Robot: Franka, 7 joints.
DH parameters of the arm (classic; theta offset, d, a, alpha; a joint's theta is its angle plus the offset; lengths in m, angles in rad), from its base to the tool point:
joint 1: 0 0.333 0 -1.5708
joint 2: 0 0 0 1.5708
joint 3: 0 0.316 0.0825 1.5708
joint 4: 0 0 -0.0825 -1.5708
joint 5: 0 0.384 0 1.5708
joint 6: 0 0 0.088 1.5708
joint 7: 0 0.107 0 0
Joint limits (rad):
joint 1: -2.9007..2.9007
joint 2: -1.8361..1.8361
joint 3: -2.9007..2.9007
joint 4: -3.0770..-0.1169
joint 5: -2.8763..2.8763
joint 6: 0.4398..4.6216
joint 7: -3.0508..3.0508
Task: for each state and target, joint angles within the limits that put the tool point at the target. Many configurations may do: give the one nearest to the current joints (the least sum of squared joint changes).
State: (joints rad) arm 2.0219 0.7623 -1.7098 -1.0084 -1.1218 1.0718 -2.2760
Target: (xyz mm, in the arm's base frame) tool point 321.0 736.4 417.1
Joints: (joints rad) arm 1.6737 1.4387 -1.3356 -0.7694 -1.2228 1.7572 -2.2760
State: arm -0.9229 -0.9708 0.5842 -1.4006 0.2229 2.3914 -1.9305
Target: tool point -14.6 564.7 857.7
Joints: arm -0.7718 -1.3220 0.7635 -1.3099 0.2260 2.3819 -1.9305
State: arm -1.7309 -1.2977 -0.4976 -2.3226 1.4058 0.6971 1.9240
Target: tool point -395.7 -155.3 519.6
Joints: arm -1.8325 -0.4451 -1.1191 -2.3512 1.4813 1.2667 1.9240
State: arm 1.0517 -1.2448 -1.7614 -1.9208 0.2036 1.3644 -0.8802
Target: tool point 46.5 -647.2 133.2
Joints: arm 0.7872 -1.3986 -2.1034 -1.3958 0.1656 1.6599 -0.8802
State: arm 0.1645 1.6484 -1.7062 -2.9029 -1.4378 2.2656 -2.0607
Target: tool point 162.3 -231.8 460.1
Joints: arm 1.1144 1.8361 -1.6614 -2.9350 -1.3761 1.9625 -2.0607
